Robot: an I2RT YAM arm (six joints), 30 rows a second.
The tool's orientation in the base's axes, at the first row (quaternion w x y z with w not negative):
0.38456, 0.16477, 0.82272, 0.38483
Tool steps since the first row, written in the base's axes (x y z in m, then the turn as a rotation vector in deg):
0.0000, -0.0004, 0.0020, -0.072, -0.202, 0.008
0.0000, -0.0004, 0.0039, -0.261, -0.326, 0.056
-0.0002, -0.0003, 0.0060, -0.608, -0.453, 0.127
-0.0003, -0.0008, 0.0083, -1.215, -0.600, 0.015
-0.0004, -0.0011, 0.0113, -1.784, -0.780, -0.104
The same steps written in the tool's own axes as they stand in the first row. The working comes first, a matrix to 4 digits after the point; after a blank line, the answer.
The tool's axes in the first row as the columns of a matrix, in the base's axes (used below as rounded here):
-0.6499, -0.0249, 0.7596
0.5671, 0.6495, 0.5065
-0.5060, 0.7599, -0.4080

-0.0012, 0.0013, -0.0010, -0.072, -0.123, -0.160
-0.0022, 0.0027, -0.0018, -0.044, -0.163, -0.386
-0.0031, 0.0044, -0.0028, 0.074, -0.183, -0.743
-0.0045, 0.0058, -0.0040, 0.442, -0.348, -1.233
-0.0061, 0.0079, -0.0055, 0.770, -0.541, -1.708

